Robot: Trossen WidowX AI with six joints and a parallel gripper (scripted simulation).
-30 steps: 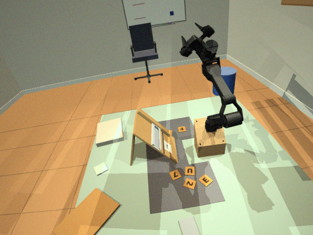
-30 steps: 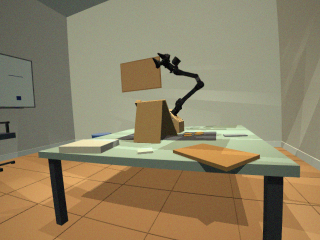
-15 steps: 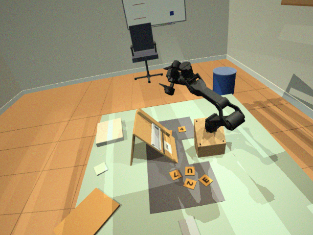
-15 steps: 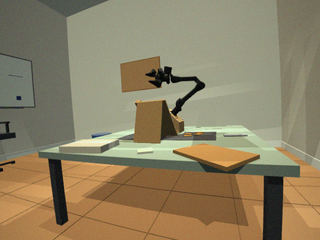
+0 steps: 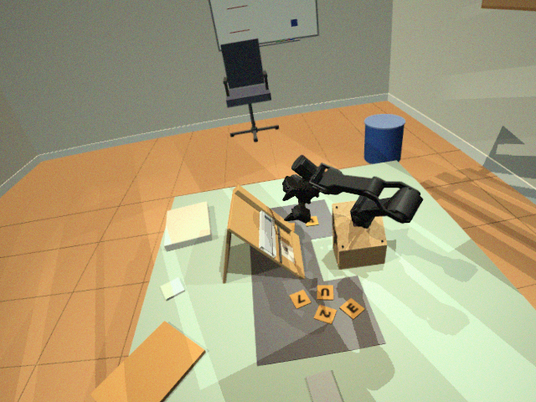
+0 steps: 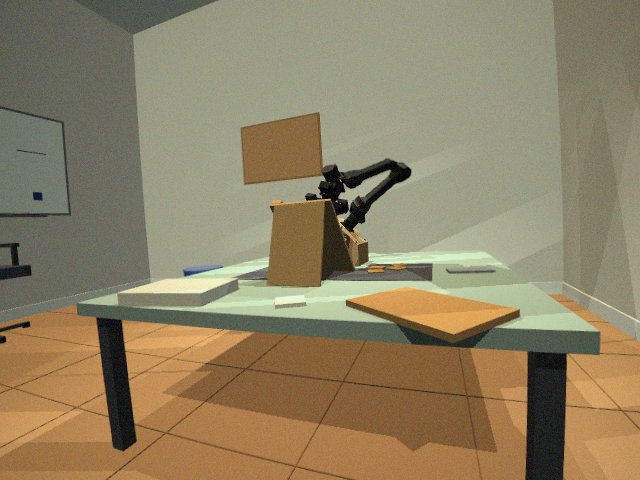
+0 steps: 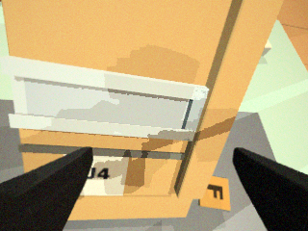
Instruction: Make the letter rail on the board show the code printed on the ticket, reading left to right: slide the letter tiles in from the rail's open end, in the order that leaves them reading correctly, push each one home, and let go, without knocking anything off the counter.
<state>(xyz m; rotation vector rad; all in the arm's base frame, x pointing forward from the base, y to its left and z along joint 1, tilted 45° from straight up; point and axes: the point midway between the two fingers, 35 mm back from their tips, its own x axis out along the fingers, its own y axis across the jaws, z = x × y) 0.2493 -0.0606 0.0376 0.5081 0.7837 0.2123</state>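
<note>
My gripper tip is 1 cm short of the white ticket, 5 cm to the right of it and 15 cm above it. Round my gripper tip: grey mat 7 cm behind, 4 cm to the left, 23 cm below; grey slab 6 cm behind, 55 cm to the left, 22 cm below; cream box 48 cm ahead, 25 cm to the right, 21 cm below.
</note>
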